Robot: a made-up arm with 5 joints.
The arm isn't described. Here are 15 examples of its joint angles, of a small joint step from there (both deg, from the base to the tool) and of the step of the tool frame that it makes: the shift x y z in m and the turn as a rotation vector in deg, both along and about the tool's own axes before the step.
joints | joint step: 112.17 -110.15 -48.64 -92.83 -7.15 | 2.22 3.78 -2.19 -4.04 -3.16
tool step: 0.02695 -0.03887 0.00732 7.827 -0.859 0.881
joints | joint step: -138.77 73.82 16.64 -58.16 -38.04 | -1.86 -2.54 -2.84 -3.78 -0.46
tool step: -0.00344 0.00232 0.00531 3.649 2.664 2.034
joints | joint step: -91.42 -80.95 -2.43 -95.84 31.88 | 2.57 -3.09 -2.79 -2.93 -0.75
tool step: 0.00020 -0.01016 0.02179 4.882 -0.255 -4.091
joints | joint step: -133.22 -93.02 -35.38 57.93 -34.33 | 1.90 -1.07 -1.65 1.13 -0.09
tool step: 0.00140 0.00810 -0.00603 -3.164 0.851 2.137
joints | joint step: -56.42 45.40 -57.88 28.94 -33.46 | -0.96 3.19 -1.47 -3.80 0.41
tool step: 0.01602 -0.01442 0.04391 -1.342 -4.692 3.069
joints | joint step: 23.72 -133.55 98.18 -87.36 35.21 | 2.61 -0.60 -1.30 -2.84 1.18
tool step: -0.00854 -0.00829 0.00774 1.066 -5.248 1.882
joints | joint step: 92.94 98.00 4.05 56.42 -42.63 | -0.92 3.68 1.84 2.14 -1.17
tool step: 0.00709 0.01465 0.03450 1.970 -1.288 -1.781
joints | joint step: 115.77 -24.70 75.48 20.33 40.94 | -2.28 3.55 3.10 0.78 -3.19
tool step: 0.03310 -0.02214 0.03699 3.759 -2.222 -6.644
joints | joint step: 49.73 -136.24 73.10 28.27 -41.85 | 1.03 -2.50 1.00 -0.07 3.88
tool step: 0.00783 -0.01433 0.00545 -4.142 -1.824 1.064
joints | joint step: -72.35 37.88 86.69 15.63 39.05 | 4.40 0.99 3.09 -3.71 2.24
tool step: -0.00731 0.01259 0.00121 1.639 -0.110 -2.956
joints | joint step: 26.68 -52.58 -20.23 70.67 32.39 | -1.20 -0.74 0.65 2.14 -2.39
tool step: -0.00583 -0.00047 -0.01654 3.213 3.278 -2.065
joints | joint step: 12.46 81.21 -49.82 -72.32 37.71 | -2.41 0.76 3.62 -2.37 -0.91
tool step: 0.00372 -0.01436 -0.00841 -1.219 -1.606 -0.387
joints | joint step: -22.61 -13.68 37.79 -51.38 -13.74 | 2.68 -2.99 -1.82 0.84 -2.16
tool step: -0.03149 -0.00902 -0.00385 2.108 5.685 -3.124
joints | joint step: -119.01 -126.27 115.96 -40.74 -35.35 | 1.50 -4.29 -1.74 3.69 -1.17
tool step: 0.02357 -0.03300 -0.00273 -4.341 2.104 1.942
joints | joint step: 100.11 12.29 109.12 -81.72 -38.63 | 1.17 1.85 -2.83 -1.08 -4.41
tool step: -0.00189 -0.00846 -0.00402 5.617 2.036 -4.677
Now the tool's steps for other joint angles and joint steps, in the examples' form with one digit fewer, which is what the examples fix.
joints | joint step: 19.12 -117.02 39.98 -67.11 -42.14 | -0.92 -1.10 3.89 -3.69 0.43
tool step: -0.0152 0.0084 0.0172 -0.81 -5.21 0.43
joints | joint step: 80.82 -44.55 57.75 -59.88 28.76 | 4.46 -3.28 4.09 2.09 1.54
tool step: -0.0265 0.0241 0.0072 -0.55 7.65 2.00
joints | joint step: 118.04 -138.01 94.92 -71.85 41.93 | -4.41 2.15 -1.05 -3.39 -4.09
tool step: 0.0170 -0.0072 0.0176 2.06 0.02 -8.50
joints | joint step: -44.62 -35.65 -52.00 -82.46 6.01 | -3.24 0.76 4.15 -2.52 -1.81
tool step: 0.0192 0.0097 0.0229 -4.58 -0.43 0.13
